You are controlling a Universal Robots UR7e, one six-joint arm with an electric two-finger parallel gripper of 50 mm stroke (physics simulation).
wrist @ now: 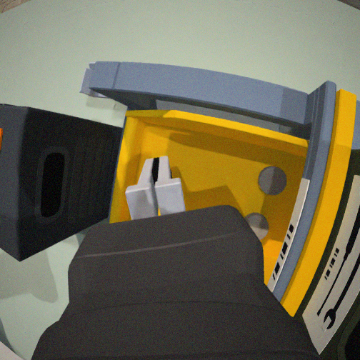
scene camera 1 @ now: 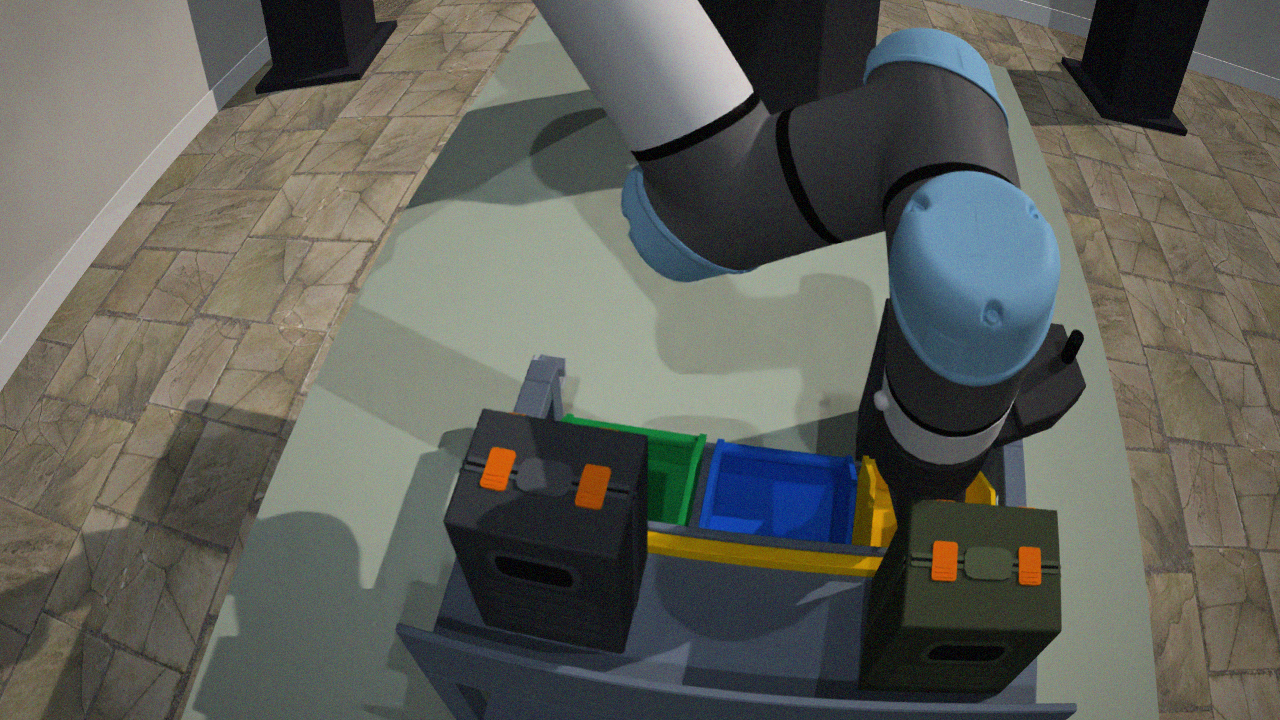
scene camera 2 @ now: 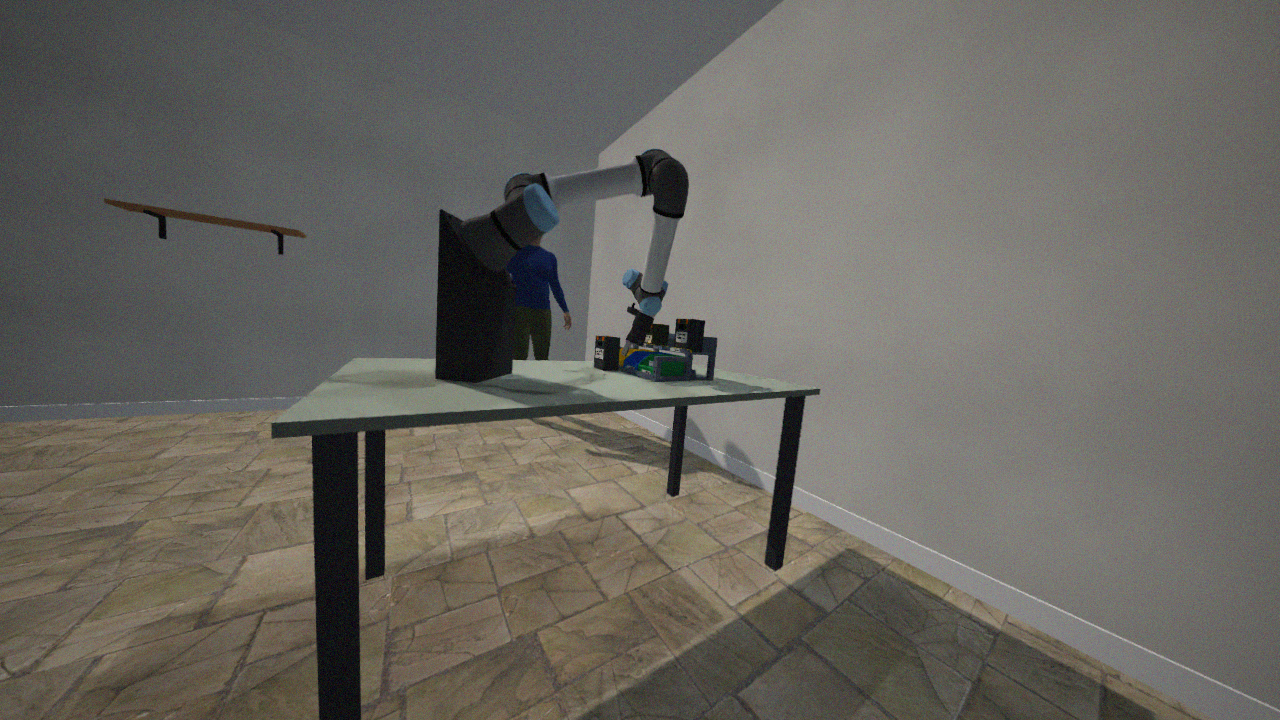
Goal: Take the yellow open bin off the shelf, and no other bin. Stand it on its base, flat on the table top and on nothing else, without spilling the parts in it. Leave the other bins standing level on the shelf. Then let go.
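Places are measured from the arm's base along level axes (x ahead, y left, z up), in centimetres.
Pixels of known places: gripper, fingertip midpoint: (scene camera 2: pixel 623 355); arm's base at its link origin: (scene camera 2: pixel 480 248).
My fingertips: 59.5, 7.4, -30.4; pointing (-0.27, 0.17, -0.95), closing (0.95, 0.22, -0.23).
Note:
For each thing: its top centre in the pictures, then the offset to it from my fingertips, as dx, dy, dz. "*": a spot on its surface instead. Level surfaces: height alone.
- yellow open bin at its top centre: (scene camera 1: pixel 934 527) (scene camera 2: pixel 634 349) +4.3, -1.7, +2.7
- grey-blue shelf at a spot on its surface: (scene camera 1: pixel 760 617) * +11.7, -14.4, +4.8
- blue bin at its top centre: (scene camera 1: pixel 780 514) (scene camera 2: pixel 649 352) +2.8, -12.8, +2.7
- green bin at its top centre: (scene camera 1: pixel 609 488) (scene camera 2: pixel 666 355) +0.9, -23.9, +2.7
- table at its surface level: dz -5.4
- olive case at its top centre: (scene camera 1: pixel 988 564) (scene camera 2: pixel 655 324) +14.0, -3.1, +14.3
- yellow strip at its top centre: (scene camera 1: pixel 776 554) +7.7, -13.6, +5.8
The yellow open bin (scene camera 1: pixel 879 514) (wrist: pixel 215 155) sits in the right-hand place of the grey-blue shelf (scene camera 1: pixel 760 617) (wrist: pixel 200 82), seen from scene camera 1. Two round grey parts, one disc (wrist: pixel 272 180) and another (wrist: pixel 257 224), lie in it towards the shelf's back. My gripper (wrist: pixel 159 172) (scene camera 2: pixel 629 347) is shut with nothing between its fingers. In the wrist view the fingertips show over the bin's inside, near its front end; their height above the floor of the bin is unclear. The blue bin (scene camera 1: pixel 778 492) and green bin (scene camera 1: pixel 666 479) stand beside it, level.
A black case (wrist: pixel 75 175) (scene camera 2: pixel 606 352) stands on the table (scene camera 1: pixel 501 295) close before the yellow bin's front. Another black case (scene camera 1: pixel 546 465) and an olive case (scene camera 1: pixel 975 582) stand on the shelf's upper board. A yellow strip (scene camera 1: pixel 760 552) (wrist: pixel 327 200) edges that board. A shelf side wall runs along the bin.

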